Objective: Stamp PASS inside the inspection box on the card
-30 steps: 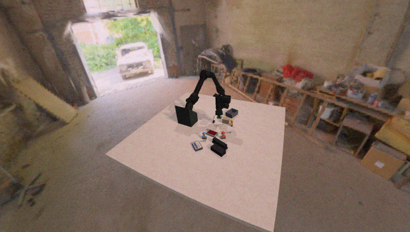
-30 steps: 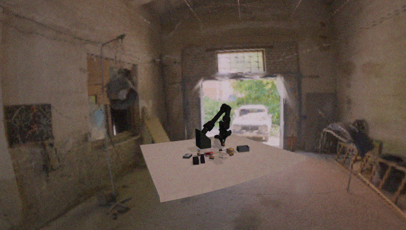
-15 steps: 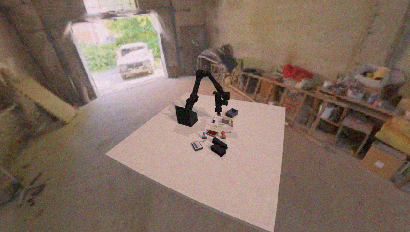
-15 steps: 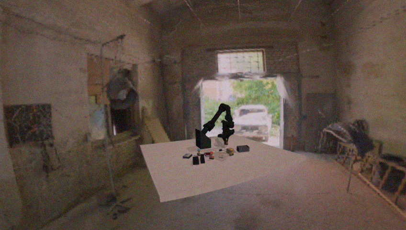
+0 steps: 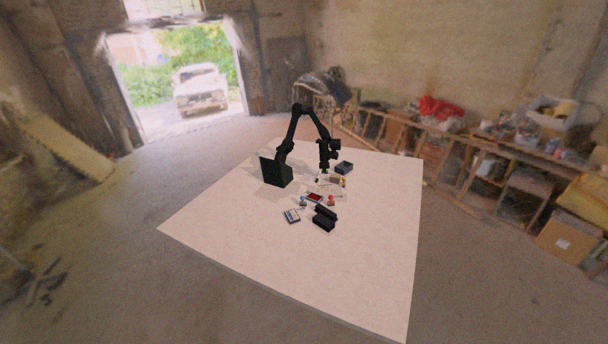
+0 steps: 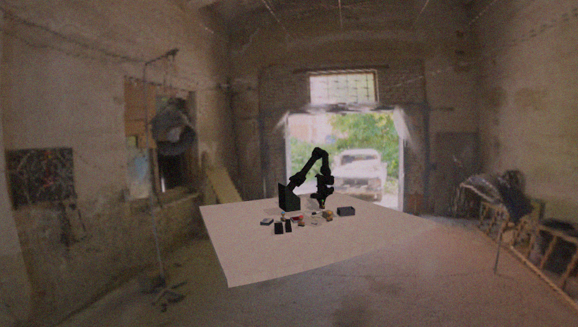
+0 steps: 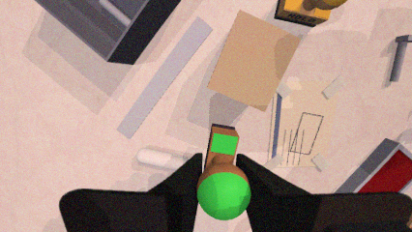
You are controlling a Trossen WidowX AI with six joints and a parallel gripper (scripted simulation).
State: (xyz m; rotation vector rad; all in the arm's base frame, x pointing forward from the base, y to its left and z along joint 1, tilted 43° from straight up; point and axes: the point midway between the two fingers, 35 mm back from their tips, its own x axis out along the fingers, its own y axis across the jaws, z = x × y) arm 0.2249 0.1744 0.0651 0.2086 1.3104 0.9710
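My gripper tip is 60 mm above the white marker, 40 mm past it and 20 mm to the left of it. The rest, counted from my gripper tip: green-knobbed stamp right at my gripper tip; card 80 mm to the right, 70 mm below, 50 mm ahead; cardboard box 70 mm ahead, 50 mm below, 10 mm to the left.
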